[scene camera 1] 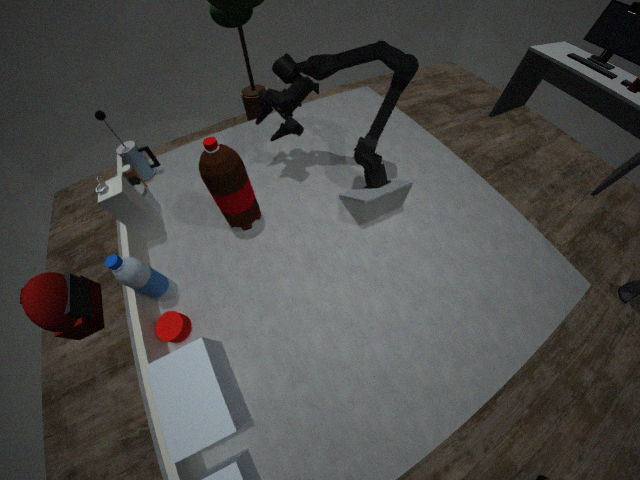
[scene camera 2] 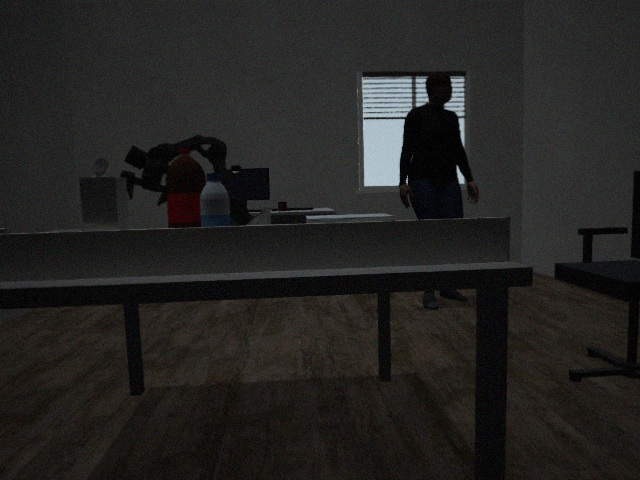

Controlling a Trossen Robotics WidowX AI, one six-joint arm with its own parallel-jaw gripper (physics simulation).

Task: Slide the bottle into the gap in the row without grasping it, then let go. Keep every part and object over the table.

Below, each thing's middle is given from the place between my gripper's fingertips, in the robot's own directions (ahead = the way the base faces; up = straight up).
Scene:
My gripper is now 19 cm short of the large brown bottle (scene camera 1: 222, 170) and 15 cm to the right of it. Round my hand: blue-capped bottle (scene camera 1: 132, 272) (50 cm ahead, 23 cm to the left, 5 cm below); then red cylinder (scene camera 1: 172, 326) (51 cm ahead, 35 cm to the left, 13 cm below).

